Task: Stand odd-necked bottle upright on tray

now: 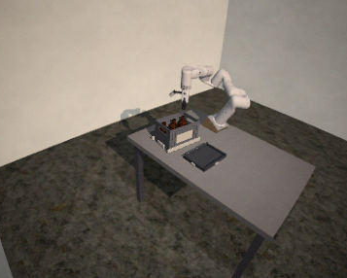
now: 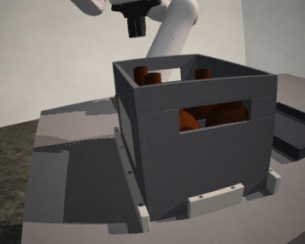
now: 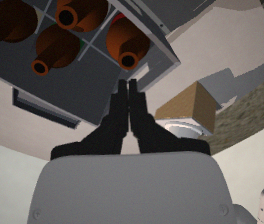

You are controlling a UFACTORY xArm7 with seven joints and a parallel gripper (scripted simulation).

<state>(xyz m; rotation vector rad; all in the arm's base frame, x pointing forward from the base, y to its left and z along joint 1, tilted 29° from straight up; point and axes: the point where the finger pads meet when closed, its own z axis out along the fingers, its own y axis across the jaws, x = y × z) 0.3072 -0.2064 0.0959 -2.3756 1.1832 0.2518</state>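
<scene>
Right now the dark grey crate is 16 cm below my hand, 10 cm ahead of it and 3 cm to the left of it. The rest, counted from my hand: dark flat tray (32 cm to the left, 23 cm below, 9 cm ahead); glass bottle (15 cm below).
</scene>
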